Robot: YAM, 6 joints.
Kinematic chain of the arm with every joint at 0, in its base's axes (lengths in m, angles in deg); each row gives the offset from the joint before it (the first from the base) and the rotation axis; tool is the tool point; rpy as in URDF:
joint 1: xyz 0 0 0.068 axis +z
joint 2: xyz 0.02 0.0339 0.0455 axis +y
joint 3: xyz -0.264 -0.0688 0 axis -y
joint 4: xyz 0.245 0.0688 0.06 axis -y
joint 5: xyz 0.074 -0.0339 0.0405 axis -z
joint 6: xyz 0.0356 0 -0.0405 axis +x
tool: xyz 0 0 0 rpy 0 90 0
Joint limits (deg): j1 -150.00..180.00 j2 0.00..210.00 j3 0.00..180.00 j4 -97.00..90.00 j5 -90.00..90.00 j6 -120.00..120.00
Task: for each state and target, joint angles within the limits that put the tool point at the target. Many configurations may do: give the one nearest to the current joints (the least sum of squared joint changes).
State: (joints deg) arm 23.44 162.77 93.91 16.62 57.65 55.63
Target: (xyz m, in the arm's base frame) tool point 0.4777 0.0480 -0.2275
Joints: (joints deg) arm 8.90 192.07 121.48 20.82 47.98 55.63
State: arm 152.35 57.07 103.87 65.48 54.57 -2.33
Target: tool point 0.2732 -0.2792 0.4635
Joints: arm 130.06 19.88 111.95 77.17 55.64 -2.33
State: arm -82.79 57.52 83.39 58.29 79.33 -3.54
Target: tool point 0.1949 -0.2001 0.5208
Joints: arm -38.72 83.66 87.07 53.82 74.01 -3.54
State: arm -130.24 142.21 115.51 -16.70 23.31 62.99
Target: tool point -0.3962 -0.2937 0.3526
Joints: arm -141.68 118.98 116.57 -20.59 25.31 62.99
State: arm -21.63 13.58 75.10 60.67 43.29 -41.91
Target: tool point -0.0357 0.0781 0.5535
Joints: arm -74.48 28.70 70.32 57.29 22.28 -41.91
